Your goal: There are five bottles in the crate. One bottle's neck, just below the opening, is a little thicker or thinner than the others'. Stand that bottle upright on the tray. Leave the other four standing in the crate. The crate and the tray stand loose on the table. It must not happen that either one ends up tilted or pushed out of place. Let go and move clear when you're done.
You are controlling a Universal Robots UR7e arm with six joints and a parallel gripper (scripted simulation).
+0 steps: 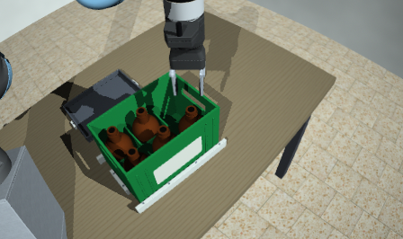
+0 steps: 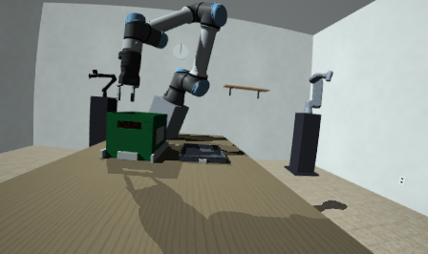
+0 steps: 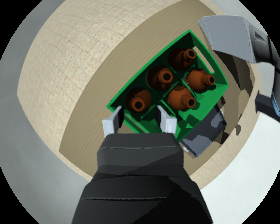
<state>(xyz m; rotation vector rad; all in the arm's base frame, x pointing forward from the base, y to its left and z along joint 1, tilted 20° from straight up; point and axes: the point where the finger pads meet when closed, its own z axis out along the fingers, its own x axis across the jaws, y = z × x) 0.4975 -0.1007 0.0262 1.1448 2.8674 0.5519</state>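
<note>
Now: hand 16 cm above the crate, 9 cm past it and 4 cm to the right of it. From my hand the other things lie so: dark grey tray (32 cm to the left, 23 cm below, 13 cm behind).
</note>
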